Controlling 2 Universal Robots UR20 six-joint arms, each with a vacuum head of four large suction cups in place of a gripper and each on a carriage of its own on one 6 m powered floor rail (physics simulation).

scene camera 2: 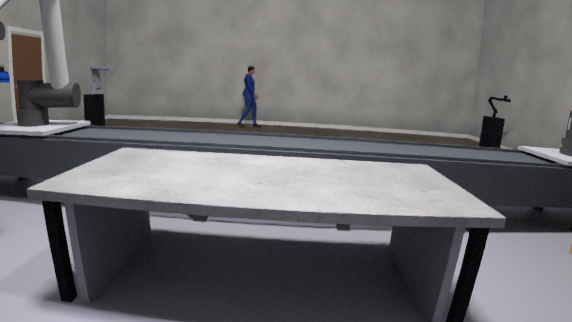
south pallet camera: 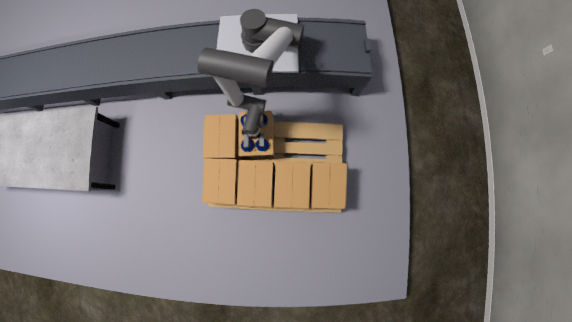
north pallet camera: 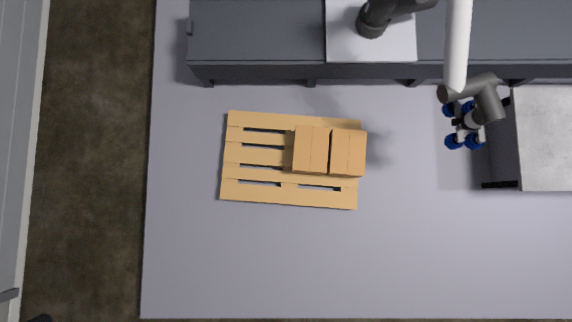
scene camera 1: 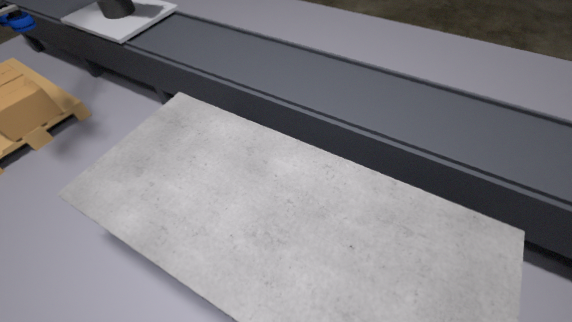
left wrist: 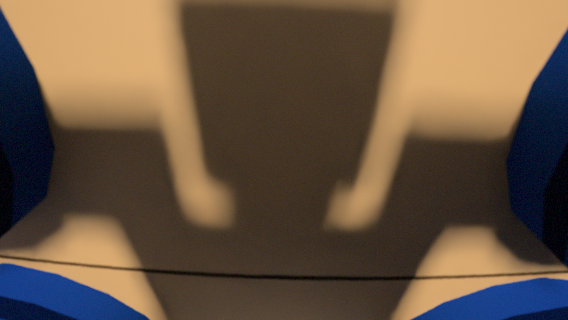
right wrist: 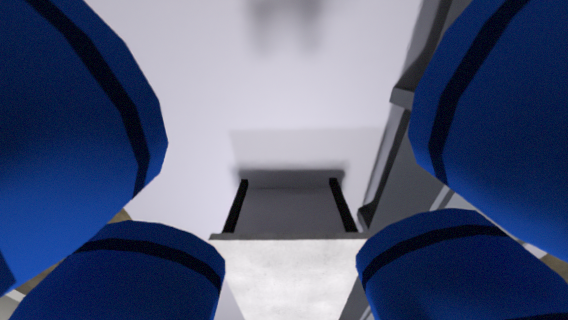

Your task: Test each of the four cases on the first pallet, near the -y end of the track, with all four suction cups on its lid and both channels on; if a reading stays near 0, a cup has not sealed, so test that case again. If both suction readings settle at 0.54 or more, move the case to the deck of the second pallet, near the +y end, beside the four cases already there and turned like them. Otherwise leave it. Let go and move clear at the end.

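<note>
In the south pallet camera, my left gripper (south pallet camera: 255,133) (left wrist: 284,165) has its cups on the lid of a case (south pallet camera: 269,133) (left wrist: 100,50) in the back row, at about its neighbours' height; a hair-thin gap under it cannot be ruled out. Left of it stands another case (south pallet camera: 220,136). Four cases (south pallet camera: 220,181) (south pallet camera: 255,184) (south pallet camera: 292,185) (south pallet camera: 328,185) form the front row on that pallet (south pallet camera: 310,131). In the north pallet camera, two cases (north pallet camera: 311,150) (north pallet camera: 347,152) stand side by side on the other pallet (north pallet camera: 250,192). My right gripper (north pallet camera: 464,126) (right wrist: 284,165) hangs empty between that pallet and the table.
A grey table (scene camera 1: 300,200) (scene camera 2: 250,185) (north pallet camera: 545,140) (south pallet camera: 45,150) stands between the pallets. The rail (scene camera 1: 350,95) (scene camera 2: 250,142) (north pallet camera: 255,35) (south pallet camera: 125,65) runs behind it. A person in blue (scene camera 2: 249,95) walks beyond the rail.
</note>
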